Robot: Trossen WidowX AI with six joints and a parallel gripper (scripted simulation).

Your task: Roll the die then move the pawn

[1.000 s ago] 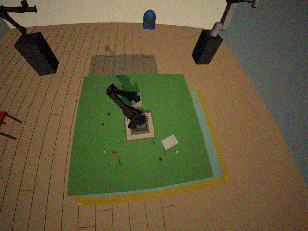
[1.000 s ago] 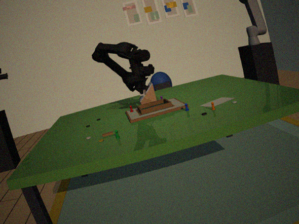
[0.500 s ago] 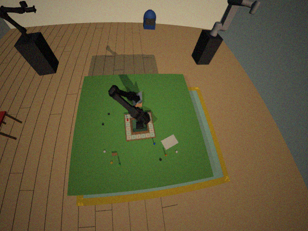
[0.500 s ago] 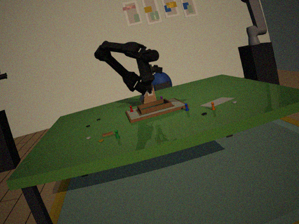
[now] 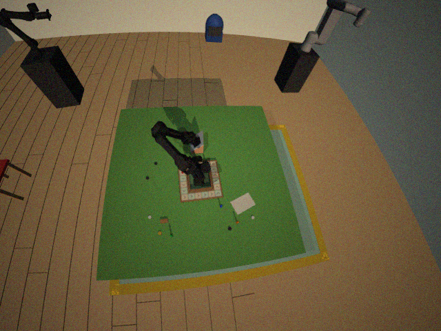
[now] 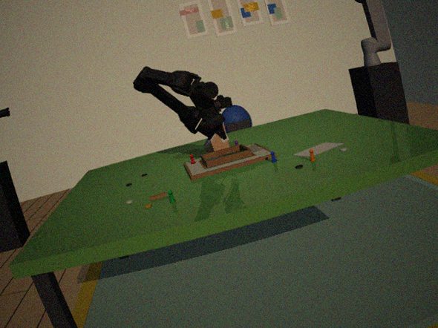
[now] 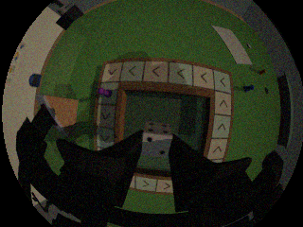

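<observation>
The red pawn is 12 cm to the right of my gripper tip, 7 cm behind it and 5 cm below it. The rest, counted from my gripper tip: purple pawn (10 cm behind, 6 cm to the left, 5 cm below); then green tray (8 cm below, 1 cm to the right, 1 cm ahead); then white die (right at my gripper tip).
</observation>
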